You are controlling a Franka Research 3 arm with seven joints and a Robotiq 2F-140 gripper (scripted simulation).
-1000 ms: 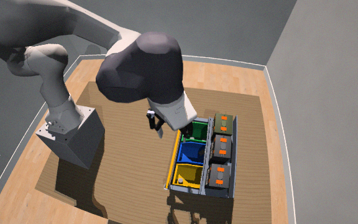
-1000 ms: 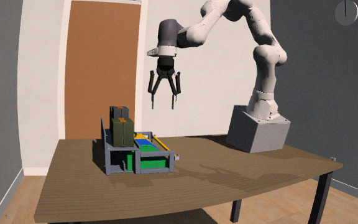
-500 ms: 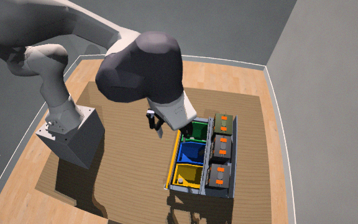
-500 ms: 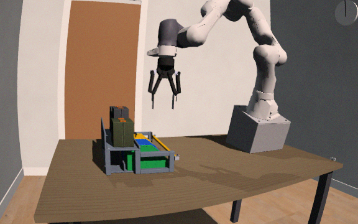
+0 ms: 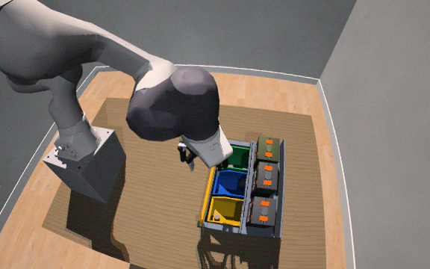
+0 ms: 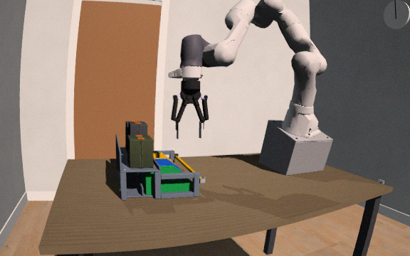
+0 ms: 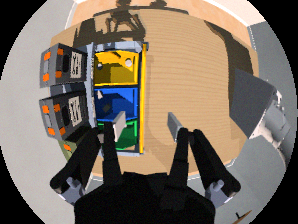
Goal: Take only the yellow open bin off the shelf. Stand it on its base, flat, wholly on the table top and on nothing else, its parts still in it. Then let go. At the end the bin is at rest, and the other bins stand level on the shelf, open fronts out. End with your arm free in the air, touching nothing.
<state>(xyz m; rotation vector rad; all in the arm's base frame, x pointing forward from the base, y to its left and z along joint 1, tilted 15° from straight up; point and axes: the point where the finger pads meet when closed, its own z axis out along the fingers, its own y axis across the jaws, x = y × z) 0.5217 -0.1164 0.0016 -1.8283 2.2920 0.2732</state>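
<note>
Right now the yellow rail is 1 cm ahead of my hand and 14 cm below it. Also, from my hand: yellow open bin: 9 cm ahead, 14 cm to the right, 16 cm below; then blue bin: 11 cm ahead, 3 cm to the right, 16 cm below; then green bin: 14 cm ahead, 8 cm to the left, 16 cm below.
</note>
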